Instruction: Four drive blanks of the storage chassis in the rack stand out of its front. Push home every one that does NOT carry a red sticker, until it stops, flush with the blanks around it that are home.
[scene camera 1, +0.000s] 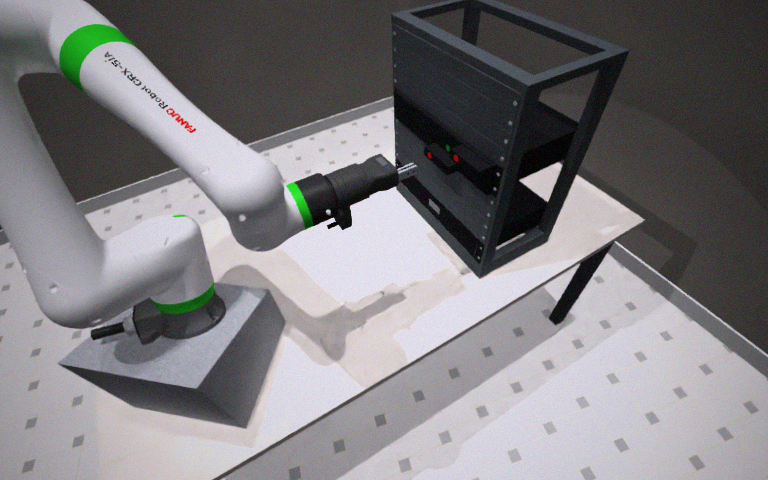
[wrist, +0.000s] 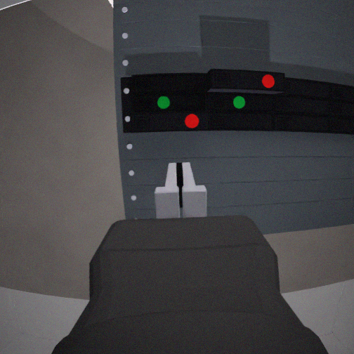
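My gripper (scene camera 1: 415, 168), (wrist: 179, 176). Rack (scene camera 1: 471, 122), (wrist: 252, 101).
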